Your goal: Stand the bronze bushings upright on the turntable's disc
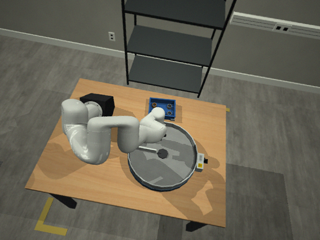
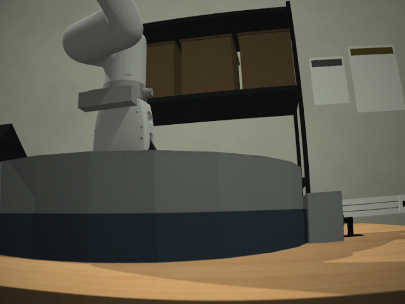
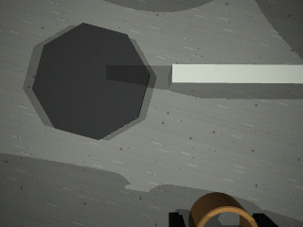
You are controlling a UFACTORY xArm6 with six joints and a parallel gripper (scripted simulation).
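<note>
The blue crate lies 26 cm to the left of my hand and 6 cm below it. From my hand the other things lie so: turntable: 9 cm ahead, 8 cm to the right, 3 cm below; then grey turntable disc: 7 cm ahead, 8 cm to the right, 3 cm below.
</note>
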